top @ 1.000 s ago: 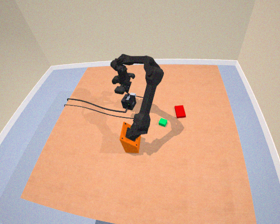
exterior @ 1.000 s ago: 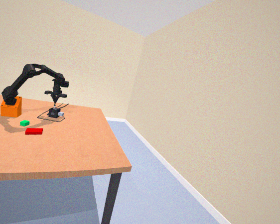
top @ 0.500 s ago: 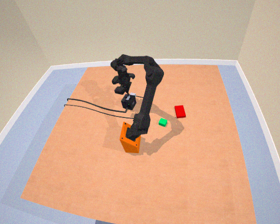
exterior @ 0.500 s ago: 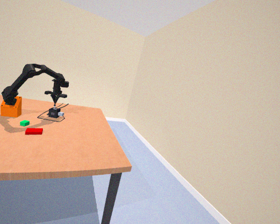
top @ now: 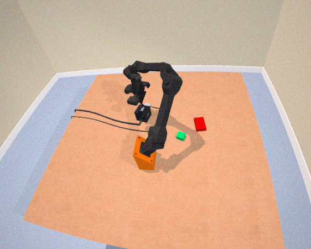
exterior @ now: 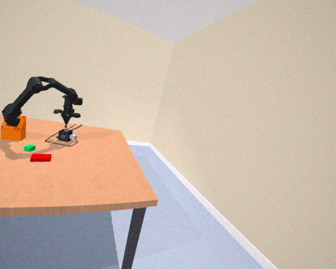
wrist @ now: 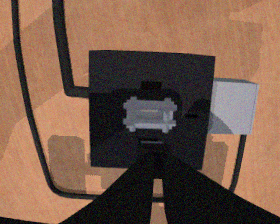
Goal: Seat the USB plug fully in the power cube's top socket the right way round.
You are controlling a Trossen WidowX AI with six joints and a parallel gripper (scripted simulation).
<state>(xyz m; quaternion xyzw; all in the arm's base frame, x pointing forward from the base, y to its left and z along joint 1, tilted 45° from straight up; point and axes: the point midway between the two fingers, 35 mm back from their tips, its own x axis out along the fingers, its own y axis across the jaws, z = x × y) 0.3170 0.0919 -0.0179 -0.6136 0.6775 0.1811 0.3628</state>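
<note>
Right now the USB plug is 10 mm below my gripper tip. Round my gripper tip: green block: 240 mm to the right, 150 mm behind, 120 mm below; then flat red block: 360 mm to the right, 120 mm below, 60 mm behind.
</note>
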